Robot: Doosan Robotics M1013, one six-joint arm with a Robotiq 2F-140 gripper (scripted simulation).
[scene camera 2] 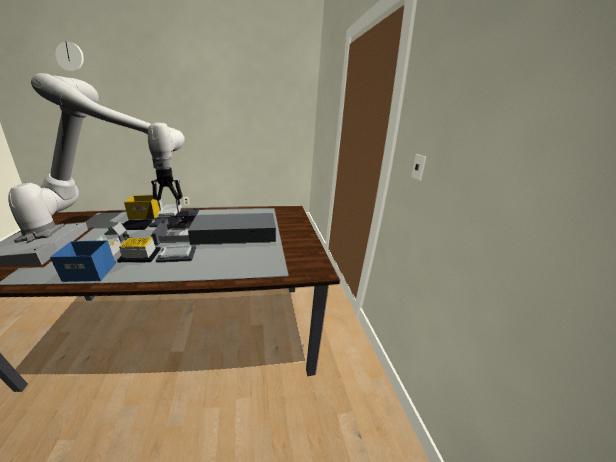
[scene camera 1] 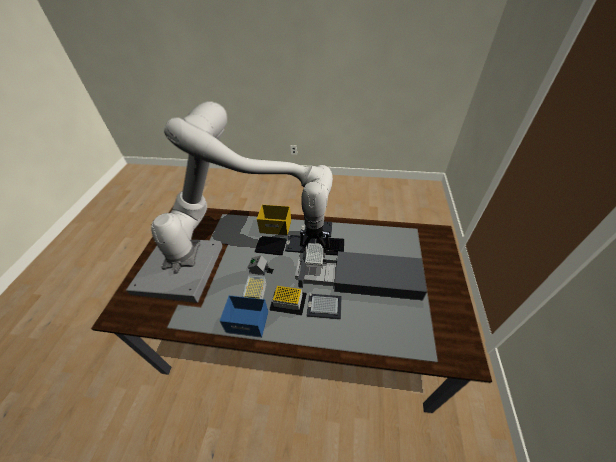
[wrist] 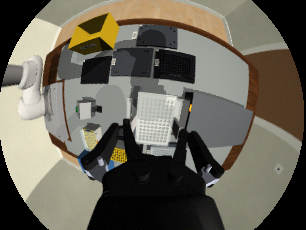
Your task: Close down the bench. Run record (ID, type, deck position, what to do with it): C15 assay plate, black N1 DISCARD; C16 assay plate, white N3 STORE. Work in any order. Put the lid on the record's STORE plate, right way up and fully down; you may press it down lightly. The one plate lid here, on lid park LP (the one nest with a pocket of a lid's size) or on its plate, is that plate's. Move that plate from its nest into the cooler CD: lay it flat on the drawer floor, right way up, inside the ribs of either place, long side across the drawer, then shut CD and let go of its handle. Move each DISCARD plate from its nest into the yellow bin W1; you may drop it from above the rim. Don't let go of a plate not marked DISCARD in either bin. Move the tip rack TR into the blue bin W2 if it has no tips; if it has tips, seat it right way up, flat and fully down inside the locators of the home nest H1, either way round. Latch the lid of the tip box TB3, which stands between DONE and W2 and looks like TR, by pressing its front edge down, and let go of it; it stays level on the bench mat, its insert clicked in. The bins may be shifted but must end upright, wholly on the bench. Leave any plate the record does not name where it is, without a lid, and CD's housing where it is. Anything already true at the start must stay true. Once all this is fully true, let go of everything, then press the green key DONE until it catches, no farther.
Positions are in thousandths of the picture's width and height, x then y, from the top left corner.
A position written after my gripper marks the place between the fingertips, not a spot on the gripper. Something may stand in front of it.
I see my gripper (wrist: 505, 524), a cooler CD (scene camera 1: 637, 598), a yellow bin W1 (scene camera 1: 442, 475), a blue bin W2 (scene camera 2: 131, 564) and a plate lid (wrist: 508, 489).
The cooler CD also shows in scene camera 2 (scene camera 2: 416, 492). The yellow bin W1 is seen too in scene camera 2 (scene camera 2: 236, 449) and in the wrist view (wrist: 325, 176). The blue bin W2 also shows in scene camera 1 (scene camera 1: 390, 685).
